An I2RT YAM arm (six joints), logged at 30 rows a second.
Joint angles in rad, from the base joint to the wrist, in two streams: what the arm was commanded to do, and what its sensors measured. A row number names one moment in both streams.
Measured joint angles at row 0: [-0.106 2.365 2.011 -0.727 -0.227 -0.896]
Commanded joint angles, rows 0 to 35: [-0.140 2.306 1.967 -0.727 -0.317 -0.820]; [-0.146 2.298 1.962 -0.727 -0.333 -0.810]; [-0.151 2.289 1.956 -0.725 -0.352 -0.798]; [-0.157 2.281 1.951 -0.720 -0.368 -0.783]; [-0.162 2.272 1.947 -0.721 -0.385 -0.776]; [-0.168 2.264 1.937 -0.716 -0.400 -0.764]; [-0.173 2.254 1.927 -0.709 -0.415 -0.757]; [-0.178 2.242 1.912 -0.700 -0.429 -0.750]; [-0.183 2.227 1.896 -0.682 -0.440 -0.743]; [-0.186 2.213 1.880 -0.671 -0.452 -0.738]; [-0.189 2.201 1.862 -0.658 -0.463 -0.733]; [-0.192 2.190 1.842 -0.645 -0.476 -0.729]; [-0.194 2.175 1.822 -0.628 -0.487 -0.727]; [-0.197 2.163 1.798 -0.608 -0.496 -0.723]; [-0.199 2.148 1.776 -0.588 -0.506 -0.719]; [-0.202 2.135 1.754 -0.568 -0.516 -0.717]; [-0.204 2.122 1.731 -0.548 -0.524 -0.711]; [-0.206 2.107 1.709 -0.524 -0.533 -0.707]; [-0.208 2.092 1.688 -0.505 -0.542 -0.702]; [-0.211 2.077 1.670 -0.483 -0.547 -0.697]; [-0.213 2.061 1.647 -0.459 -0.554 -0.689]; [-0.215 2.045 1.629 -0.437 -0.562 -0.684]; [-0.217 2.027 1.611 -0.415 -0.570 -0.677]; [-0.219 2.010 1.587 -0.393 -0.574 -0.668]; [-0.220 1.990 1.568 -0.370 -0.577 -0.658]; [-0.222 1.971 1.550 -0.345 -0.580 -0.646]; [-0.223 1.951 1.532 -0.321 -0.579 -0.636]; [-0.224 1.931 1.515 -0.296 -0.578 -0.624]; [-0.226 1.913 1.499 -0.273 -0.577 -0.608]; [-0.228 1.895 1.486 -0.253 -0.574 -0.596]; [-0.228 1.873 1.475 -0.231 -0.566 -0.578]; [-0.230 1.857 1.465 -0.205 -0.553 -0.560]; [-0.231 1.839 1.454 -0.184 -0.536 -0.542]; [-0.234 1.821 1.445 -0.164 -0.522 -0.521]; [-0.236 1.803 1.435 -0.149 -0.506 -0.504]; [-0.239 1.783 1.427 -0.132 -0.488 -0.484]
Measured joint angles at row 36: [-0.224 1.865 1.457 -0.304 -0.516 -0.586]
